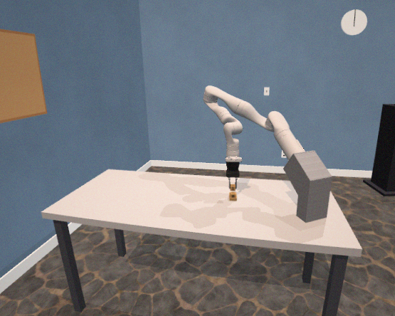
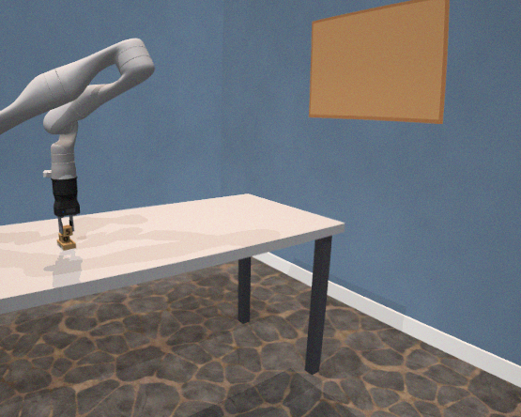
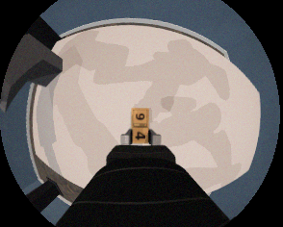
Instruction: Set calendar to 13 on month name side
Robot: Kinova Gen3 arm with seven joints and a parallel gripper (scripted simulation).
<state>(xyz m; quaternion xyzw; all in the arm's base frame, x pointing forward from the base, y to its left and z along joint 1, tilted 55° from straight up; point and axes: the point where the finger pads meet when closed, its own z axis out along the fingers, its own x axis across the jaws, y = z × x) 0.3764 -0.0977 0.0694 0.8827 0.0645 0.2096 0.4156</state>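
Right now the wooden tray is 2 cm to the left of my hand and 6 cm below it.
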